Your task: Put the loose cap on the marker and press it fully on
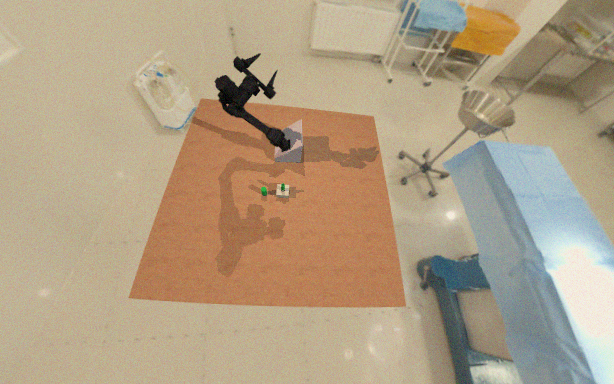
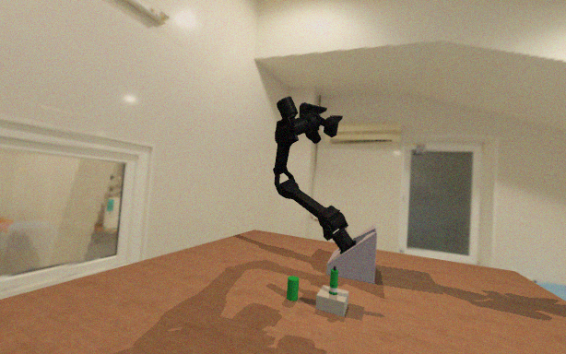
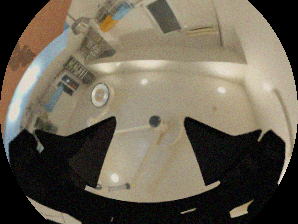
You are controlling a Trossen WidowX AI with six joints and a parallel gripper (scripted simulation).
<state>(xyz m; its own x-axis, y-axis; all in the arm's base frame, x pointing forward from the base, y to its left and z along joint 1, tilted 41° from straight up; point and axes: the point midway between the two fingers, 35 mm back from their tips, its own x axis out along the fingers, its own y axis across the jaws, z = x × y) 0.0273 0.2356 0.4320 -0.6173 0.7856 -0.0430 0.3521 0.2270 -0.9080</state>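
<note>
Now: gripper tip 56 cm above the green cap, 28 cm short of it and 4 cm to the left of it. Round my gripper tip: grey holder block (57 cm below, 27 cm ahead, 6 cm to the left).
</note>
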